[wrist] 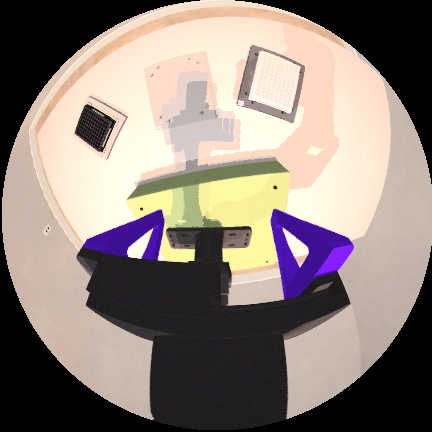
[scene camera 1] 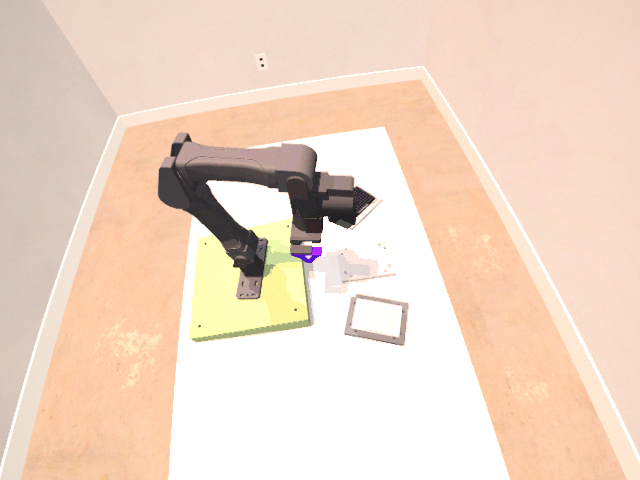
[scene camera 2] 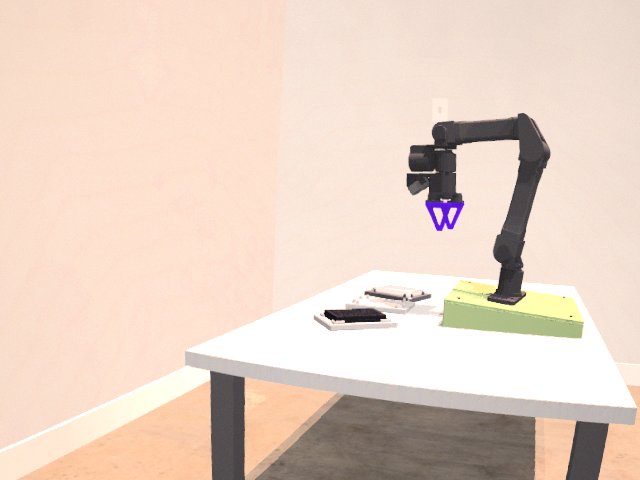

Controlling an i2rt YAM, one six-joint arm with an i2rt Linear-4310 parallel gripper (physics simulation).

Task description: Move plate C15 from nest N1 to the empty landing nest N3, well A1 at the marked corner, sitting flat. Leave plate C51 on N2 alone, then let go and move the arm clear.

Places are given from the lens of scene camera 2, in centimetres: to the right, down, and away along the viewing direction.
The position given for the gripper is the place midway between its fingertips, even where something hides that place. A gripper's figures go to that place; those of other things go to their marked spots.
gripper (scene camera 2: 444, 230): 33, -3, 155
black perforated plate (scene camera 2: 359, 315): 9, 17, 134
